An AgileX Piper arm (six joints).
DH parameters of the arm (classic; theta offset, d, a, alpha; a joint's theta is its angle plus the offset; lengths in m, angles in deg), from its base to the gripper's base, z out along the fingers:
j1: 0 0.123 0 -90
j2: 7.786 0 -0.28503 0
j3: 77.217 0 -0.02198 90
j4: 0 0.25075 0 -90
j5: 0 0 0 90
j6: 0 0.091 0 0
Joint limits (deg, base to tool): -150..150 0..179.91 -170..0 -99.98..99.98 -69.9..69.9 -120..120
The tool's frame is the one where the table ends.
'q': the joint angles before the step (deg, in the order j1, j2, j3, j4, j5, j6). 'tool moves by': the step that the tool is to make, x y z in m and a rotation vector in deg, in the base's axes. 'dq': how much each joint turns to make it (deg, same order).
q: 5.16, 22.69, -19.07, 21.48, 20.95, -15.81
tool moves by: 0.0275, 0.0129, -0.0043, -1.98, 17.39, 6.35
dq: 2.28, 13.74, -5.94, 0.20, 10.53, -0.49
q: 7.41, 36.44, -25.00, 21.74, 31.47, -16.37
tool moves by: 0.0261, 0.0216, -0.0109, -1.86, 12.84, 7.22
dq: 6.26, 12.82, -4.43, -0.69, 4.64, 1.22
